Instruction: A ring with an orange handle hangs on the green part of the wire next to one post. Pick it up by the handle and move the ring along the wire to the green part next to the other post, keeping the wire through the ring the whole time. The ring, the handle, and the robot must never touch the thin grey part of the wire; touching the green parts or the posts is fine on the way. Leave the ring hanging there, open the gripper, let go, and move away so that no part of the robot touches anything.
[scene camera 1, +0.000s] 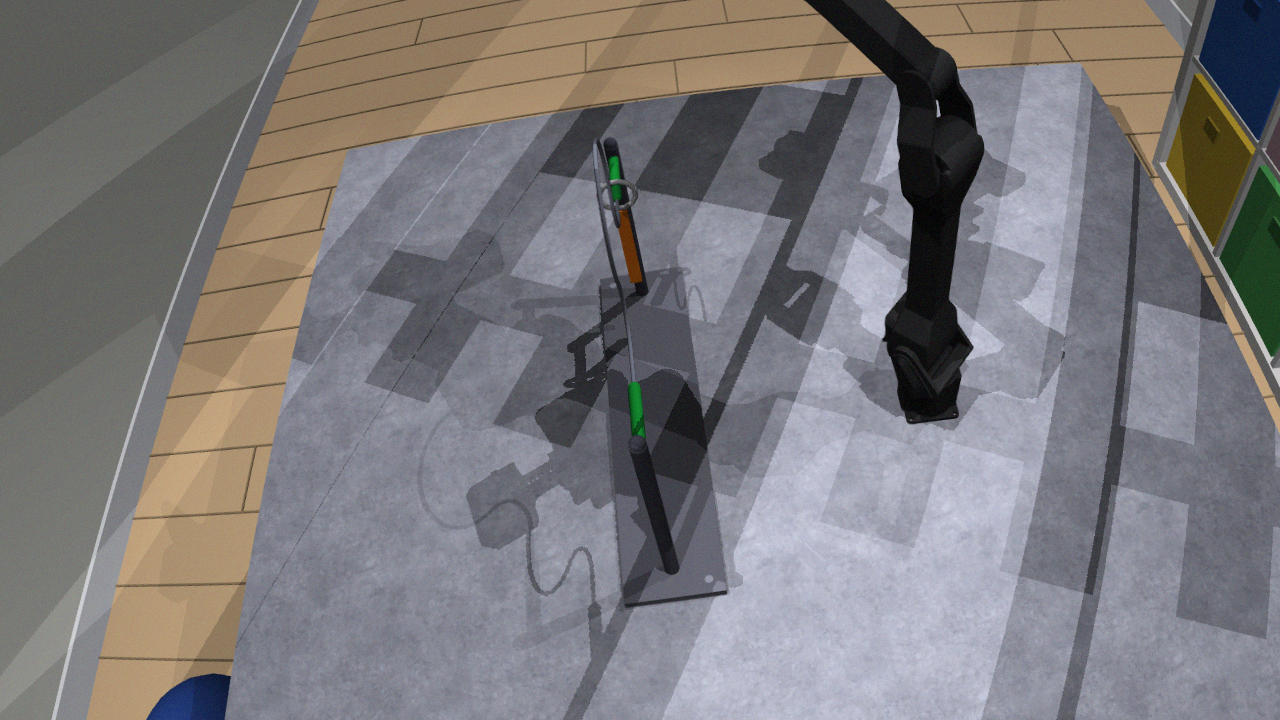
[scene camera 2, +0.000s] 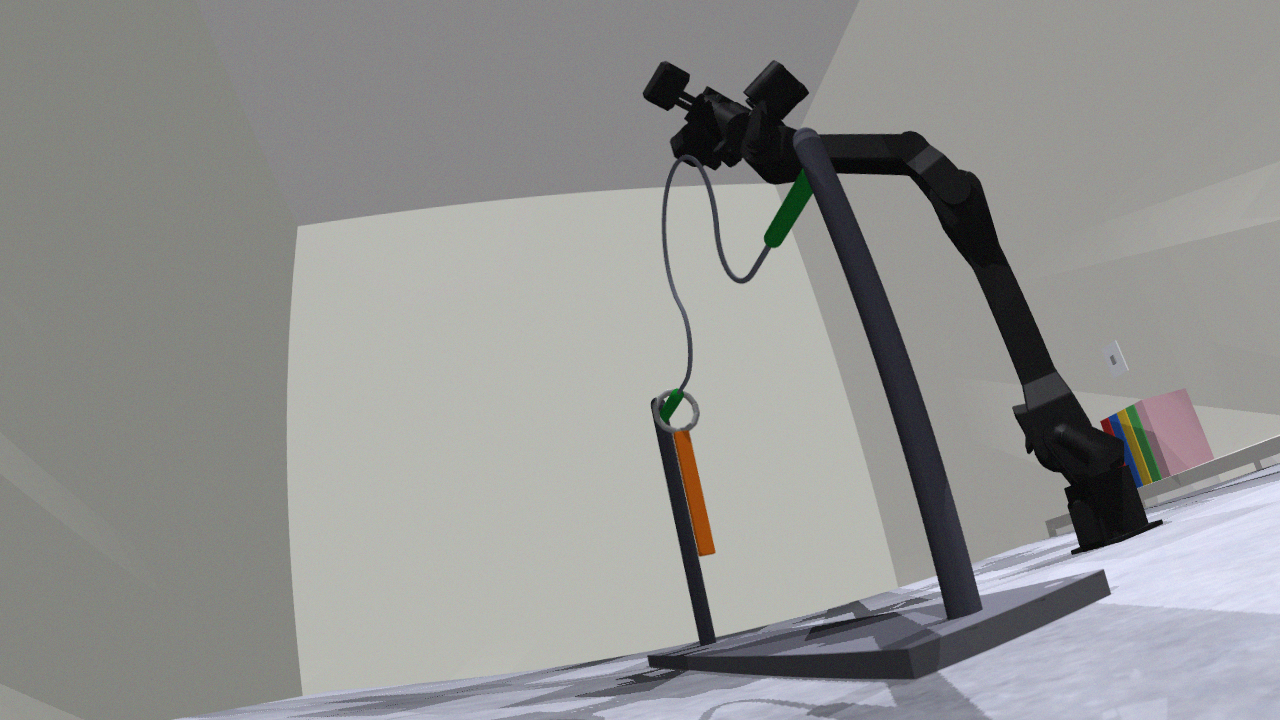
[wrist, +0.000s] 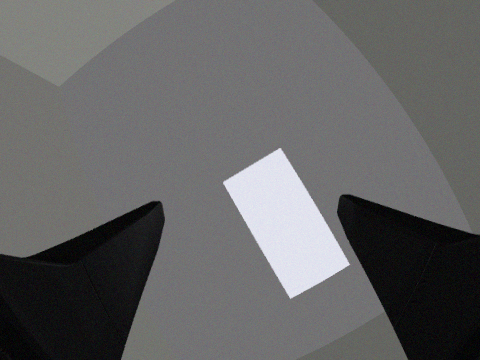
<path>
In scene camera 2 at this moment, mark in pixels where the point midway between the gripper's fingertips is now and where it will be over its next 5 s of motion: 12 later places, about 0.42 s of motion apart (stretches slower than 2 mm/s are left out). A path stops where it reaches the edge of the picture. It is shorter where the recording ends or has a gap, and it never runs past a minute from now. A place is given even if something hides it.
My gripper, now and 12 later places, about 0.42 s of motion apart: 684, 92; 645, 148; 610, 252; 612, 366; 651, 467; 727, 537; 781, 555; 743, 526; 728, 524; 709, 528; 690, 534; 671, 539; 663, 542
</path>
